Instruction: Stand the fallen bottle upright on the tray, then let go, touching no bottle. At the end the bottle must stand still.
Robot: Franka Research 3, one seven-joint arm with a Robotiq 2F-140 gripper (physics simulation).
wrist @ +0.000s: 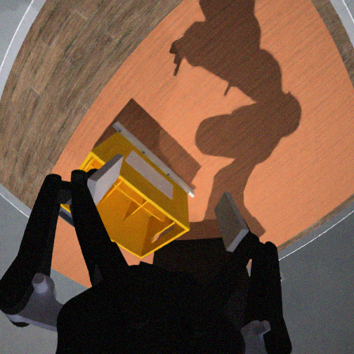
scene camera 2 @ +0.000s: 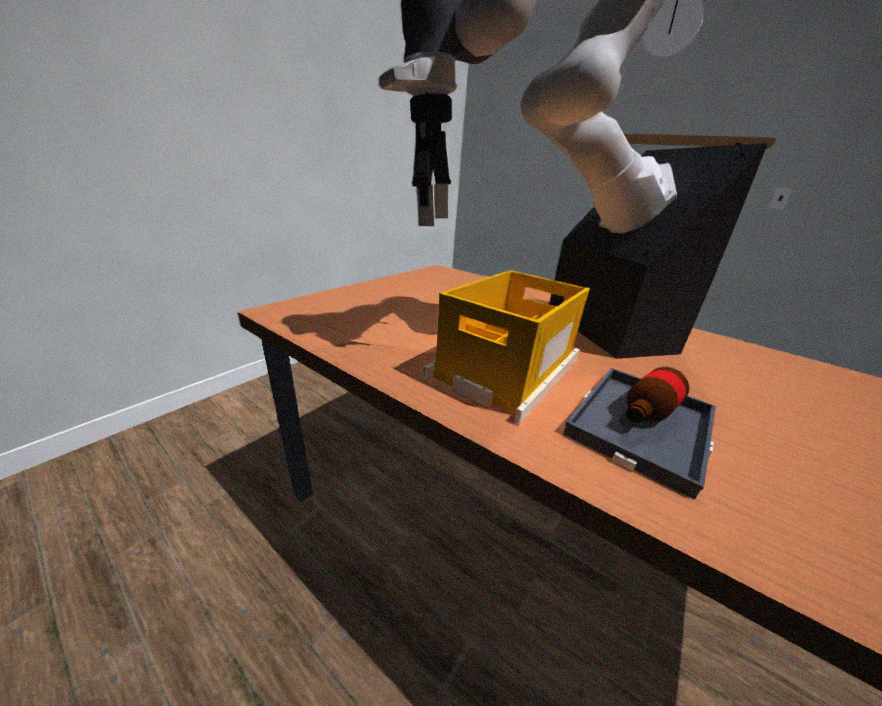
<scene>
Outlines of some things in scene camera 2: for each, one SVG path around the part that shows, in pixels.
The gripper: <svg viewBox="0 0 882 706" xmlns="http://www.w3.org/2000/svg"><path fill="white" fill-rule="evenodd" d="M426 92L425 94L414 96L410 100L411 120L416 123L412 186L417 187L419 226L435 226L435 218L449 218L448 184L451 184L448 170L446 133L441 131L441 124L447 123L452 119L452 99L448 95L428 94ZM434 171L436 184L431 185L432 174Z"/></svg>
A brown bottle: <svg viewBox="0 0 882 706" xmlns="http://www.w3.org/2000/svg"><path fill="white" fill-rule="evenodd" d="M687 378L680 371L671 367L659 367L652 370L630 388L627 394L627 418L634 423L642 421L659 422L666 419L687 397L689 393Z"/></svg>
</scene>
